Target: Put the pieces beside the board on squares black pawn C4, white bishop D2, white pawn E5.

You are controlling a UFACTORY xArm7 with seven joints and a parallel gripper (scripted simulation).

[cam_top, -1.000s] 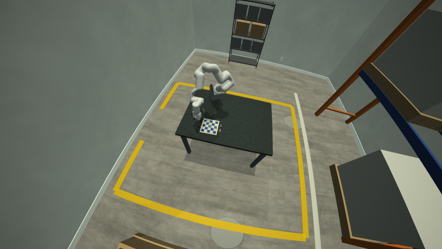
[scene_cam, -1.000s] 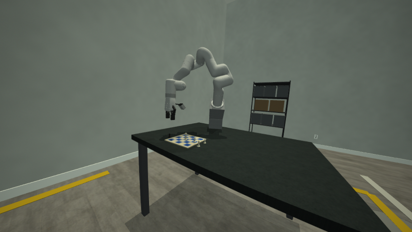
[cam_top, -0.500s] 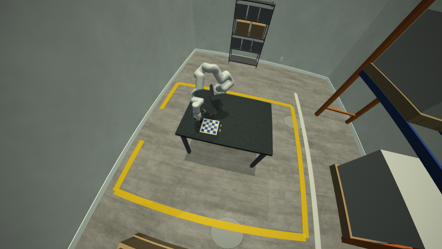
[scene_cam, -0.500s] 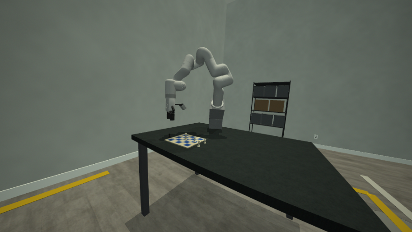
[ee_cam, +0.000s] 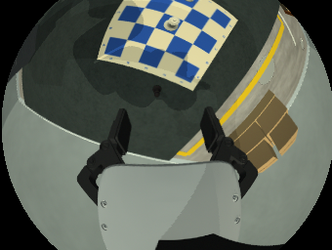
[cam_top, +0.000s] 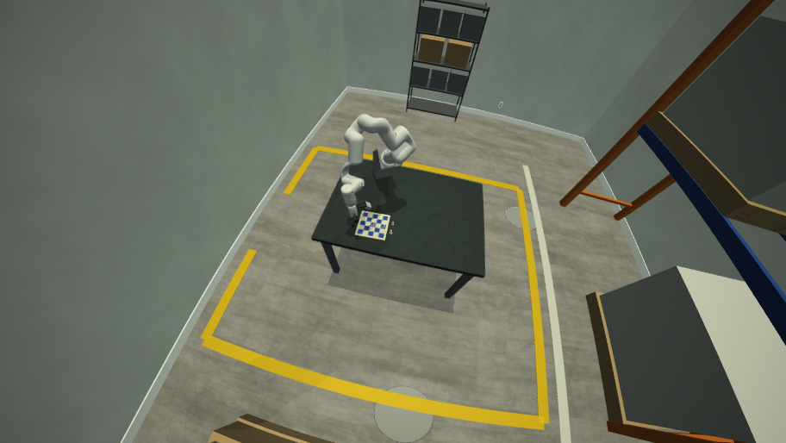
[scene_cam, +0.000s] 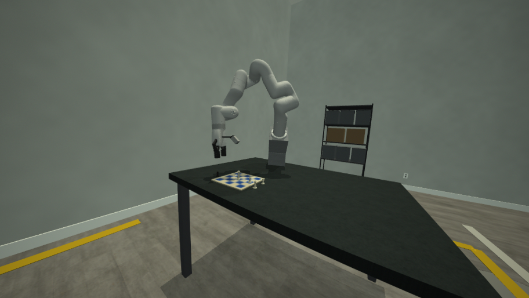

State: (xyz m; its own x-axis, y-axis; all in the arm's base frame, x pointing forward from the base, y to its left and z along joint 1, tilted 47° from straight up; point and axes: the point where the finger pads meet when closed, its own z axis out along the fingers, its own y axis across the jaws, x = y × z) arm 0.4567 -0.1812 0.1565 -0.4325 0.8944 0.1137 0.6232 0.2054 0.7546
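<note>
Right now the black pawn is 2 cm to the right of my hand and 12 cm below it. From my hand the other things lie so: white piece (4 cm behind, 11 cm to the left, 10 cm below); cream chessboard (5 cm behind, 11 cm to the left, 13 cm below).
</note>
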